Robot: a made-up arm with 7 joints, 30 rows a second.
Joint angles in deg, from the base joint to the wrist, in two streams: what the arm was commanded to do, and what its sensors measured. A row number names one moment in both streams.
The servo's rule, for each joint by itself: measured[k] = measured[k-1] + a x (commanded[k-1-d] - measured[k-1]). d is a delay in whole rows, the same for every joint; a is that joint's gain. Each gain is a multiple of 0.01, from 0.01 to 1. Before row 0 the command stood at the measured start. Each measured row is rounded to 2 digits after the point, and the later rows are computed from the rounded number. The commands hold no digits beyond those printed.
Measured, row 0: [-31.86 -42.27 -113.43 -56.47 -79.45 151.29 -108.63]
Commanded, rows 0 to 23: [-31.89 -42.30 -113.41 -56.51 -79.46 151.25 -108.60]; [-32.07 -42.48 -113.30 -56.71 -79.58 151.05 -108.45]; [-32.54 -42.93 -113.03 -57.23 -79.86 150.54 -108.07]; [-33.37 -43.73 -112.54 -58.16 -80.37 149.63 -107.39]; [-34.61 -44.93 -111.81 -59.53 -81.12 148.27 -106.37]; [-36.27 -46.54 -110.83 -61.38 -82.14 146.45 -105.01]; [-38.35 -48.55 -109.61 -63.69 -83.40 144.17 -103.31]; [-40.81 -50.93 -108.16 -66.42 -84.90 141.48 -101.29]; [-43.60 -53.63 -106.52 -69.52 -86.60 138.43 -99.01]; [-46.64 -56.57 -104.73 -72.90 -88.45 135.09 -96.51]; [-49.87 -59.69 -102.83 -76.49 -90.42 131.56 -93.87]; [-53.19 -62.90 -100.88 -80.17 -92.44 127.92 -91.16]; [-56.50 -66.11 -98.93 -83.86 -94.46 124.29 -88.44]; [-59.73 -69.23 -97.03 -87.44 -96.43 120.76 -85.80]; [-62.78 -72.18 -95.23 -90.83 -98.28 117.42 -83.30]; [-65.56 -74.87 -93.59 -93.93 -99.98 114.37 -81.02]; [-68.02 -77.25 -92.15 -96.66 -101.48 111.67 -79.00]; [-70.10 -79.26 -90.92 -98.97 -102.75 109.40 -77.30]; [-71.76 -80.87 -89.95 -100.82 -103.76 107.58 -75.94]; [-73.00 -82.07 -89.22 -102.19 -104.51 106.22 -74.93]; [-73.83 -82.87 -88.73 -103.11 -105.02 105.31 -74.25]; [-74.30 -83.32 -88.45 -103.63 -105.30 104.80 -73.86]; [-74.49 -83.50 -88.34 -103.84 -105.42 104.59 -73.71]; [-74.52 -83.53 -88.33 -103.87 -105.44 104.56 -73.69]
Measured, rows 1 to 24: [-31.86 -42.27 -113.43 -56.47 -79.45 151.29 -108.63]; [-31.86 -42.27 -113.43 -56.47 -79.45 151.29 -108.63]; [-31.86 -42.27 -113.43 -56.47 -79.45 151.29 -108.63]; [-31.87 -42.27 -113.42 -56.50 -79.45 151.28 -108.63]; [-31.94 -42.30 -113.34 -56.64 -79.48 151.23 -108.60]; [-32.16 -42.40 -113.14 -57.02 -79.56 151.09 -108.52]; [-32.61 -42.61 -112.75 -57.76 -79.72 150.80 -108.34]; [-33.35 -42.98 -112.14 -58.91 -80.00 150.29 -108.02]; [-34.43 -43.55 -111.29 -60.52 -80.43 149.52 -107.54]; [-35.88 -44.35 -110.20 -62.58 -81.02 148.45 -106.86]; [-37.70 -45.40 -108.87 -65.08 -81.80 147.06 -105.97]; [-39.88 -46.72 -107.34 -67.97 -82.76 145.33 -104.86]; [-42.38 -48.30 -105.64 -71.17 -83.90 143.28 -103.52]; [-45.15 -50.12 -103.81 -74.63 -85.20 140.94 -101.98]; [-48.12 -52.16 -101.91 -78.23 -86.65 138.34 -100.25]; [-51.22 -54.39 -99.97 -81.89 -88.21 135.53 -98.36]; [-54.37 -56.76 -98.06 -85.50 -89.85 132.58 -96.35]; [-57.48 -59.23 -96.22 -88.96 -91.54 129.55 -94.26]; [-60.47 -61.73 -94.51 -92.19 -93.23 126.51 -92.14]; [-63.26 -64.21 -92.98 -95.10 -94.88 123.54 -90.04]; [-65.79 -66.62 -91.64 -97.62 -96.45 120.71 -88.00]; [-68.00 -68.90 -90.54 -99.70 -97.91 118.08 -86.07]; [-69.85 -71.01 -89.68 -101.32 -99.23 115.71 -84.29]; [-71.32 -72.91 -89.06 -102.48 -100.39 113.63 -82.68]
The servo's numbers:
d 3
a 0.37 0.16 0.65 0.65 0.20 0.20 0.16

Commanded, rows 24 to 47: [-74.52 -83.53 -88.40 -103.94 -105.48 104.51 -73.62]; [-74.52 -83.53 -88.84 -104.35 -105.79 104.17 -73.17]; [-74.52 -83.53 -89.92 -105.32 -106.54 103.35 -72.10]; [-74.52 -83.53 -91.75 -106.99 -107.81 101.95 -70.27]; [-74.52 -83.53 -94.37 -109.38 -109.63 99.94 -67.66]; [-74.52 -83.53 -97.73 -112.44 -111.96 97.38 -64.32]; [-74.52 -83.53 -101.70 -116.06 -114.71 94.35 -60.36]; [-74.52 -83.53 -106.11 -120.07 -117.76 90.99 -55.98]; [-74.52 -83.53 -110.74 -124.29 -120.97 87.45 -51.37]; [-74.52 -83.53 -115.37 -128.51 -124.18 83.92 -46.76]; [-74.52 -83.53 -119.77 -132.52 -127.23 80.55 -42.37]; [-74.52 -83.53 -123.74 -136.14 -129.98 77.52 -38.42]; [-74.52 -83.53 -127.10 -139.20 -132.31 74.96 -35.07]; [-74.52 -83.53 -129.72 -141.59 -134.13 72.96 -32.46]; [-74.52 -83.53 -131.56 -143.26 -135.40 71.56 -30.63]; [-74.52 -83.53 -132.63 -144.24 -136.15 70.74 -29.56]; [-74.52 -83.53 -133.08 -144.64 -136.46 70.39 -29.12]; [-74.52 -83.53 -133.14 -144.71 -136.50 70.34 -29.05]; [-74.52 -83.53 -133.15 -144.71 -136.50 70.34 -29.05]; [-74.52 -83.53 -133.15 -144.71 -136.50 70.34 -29.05]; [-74.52 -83.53 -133.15 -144.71 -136.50 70.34 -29.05]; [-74.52 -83.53 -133.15 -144.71 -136.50 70.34 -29.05]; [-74.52 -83.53 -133.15 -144.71 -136.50 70.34 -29.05]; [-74.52 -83.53 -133.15 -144.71 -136.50 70.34 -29.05]
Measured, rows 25 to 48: [-72.42 -74.58 -88.66 -103.23 -101.37 111.86 -81.27]; [-73.19 -76.01 -88.45 -103.63 -102.18 110.41 -80.06]; [-73.68 -77.21 -88.37 -103.79 -102.83 109.24 -79.04]; [-73.99 -78.22 -88.39 -103.89 -103.36 108.29 -78.17]; [-74.19 -79.07 -88.68 -104.19 -103.85 107.47 -77.37]; [-74.31 -79.78 -89.49 -104.92 -104.39 106.65 -76.53]; [-74.39 -80.38 -90.96 -106.27 -105.07 105.71 -75.53]; [-74.44 -80.88 -93.18 -108.29 -105.98 104.56 -74.27]; [-74.47 -81.30 -96.14 -110.99 -107.18 103.12 -72.68]; [-74.49 -81.66 -99.75 -114.29 -108.69 101.37 -70.71]; [-74.50 -81.96 -103.88 -118.05 -110.50 99.29 -68.35]; [-74.51 -82.21 -108.34 -122.11 -112.59 96.92 -65.63]; [-74.51 -82.42 -112.91 -126.27 -114.91 94.32 -62.61]; [-74.51 -82.60 -117.37 -130.33 -117.37 91.57 -59.37]; [-74.51 -82.75 -121.51 -134.11 -119.89 88.76 -56.02]; [-74.51 -82.87 -125.14 -137.42 -122.37 86.00 -52.67]; [-74.51 -82.98 -128.12 -140.13 -124.72 83.39 -49.44]; [-74.51 -83.07 -130.36 -142.16 -126.86 81.02 -46.43]; [-74.51 -83.14 -131.84 -143.51 -128.72 78.96 -43.73]; [-74.51 -83.20 -132.65 -144.24 -130.27 77.25 -41.39]; [-74.51 -83.25 -132.97 -144.55 -131.52 75.87 -39.42]; [-74.51 -83.29 -133.09 -144.65 -132.52 74.76 -37.76]; [-74.51 -83.33 -133.13 -144.69 -133.32 73.88 -36.37]; [-74.51 -83.36 -133.14 -144.70 -133.96 73.17 -35.20]
